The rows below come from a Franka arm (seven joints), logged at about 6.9 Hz.
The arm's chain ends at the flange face. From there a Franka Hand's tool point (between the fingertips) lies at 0.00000 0.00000 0.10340 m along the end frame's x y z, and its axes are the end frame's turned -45 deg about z.
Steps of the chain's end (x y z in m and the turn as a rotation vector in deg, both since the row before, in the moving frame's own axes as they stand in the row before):
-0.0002, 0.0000, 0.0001, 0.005, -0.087, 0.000
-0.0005, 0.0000, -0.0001, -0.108, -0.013, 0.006
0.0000, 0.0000, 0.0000, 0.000, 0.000, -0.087
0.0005, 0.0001, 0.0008, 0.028, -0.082, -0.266
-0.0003, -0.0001, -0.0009, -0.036, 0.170, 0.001
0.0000, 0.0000, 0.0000, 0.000, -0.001, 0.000
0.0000, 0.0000, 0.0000, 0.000, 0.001, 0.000
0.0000, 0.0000, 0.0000, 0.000, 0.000, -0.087
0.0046, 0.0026, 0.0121, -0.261, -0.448, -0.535
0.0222, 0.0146, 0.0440, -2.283, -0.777, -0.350
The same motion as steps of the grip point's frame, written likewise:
-0.0002, -0.0003, 0.0001, 0.065, -0.058, 0.000
-0.0005, -0.0002, -0.0001, -0.067, -0.086, 0.006
0.0000, 0.0000, 0.0000, 0.000, 0.000, -0.087
0.0002, 0.0003, 0.0008, 0.078, -0.038, -0.266
0.0000, 0.0000, -0.0009, -0.146, 0.095, 0.001
0.0000, 0.0000, 0.0000, 0.001, -0.001, 0.000
0.0000, 0.0000, 0.0000, -0.001, 0.001, 0.000
0.0000, 0.0000, 0.0000, 0.000, 0.000, -0.087
0.0005, 0.0049, 0.0121, 0.132, -0.501, -0.535
0.0015, 0.0280, 0.0439, -1.065, -2.164, -0.350

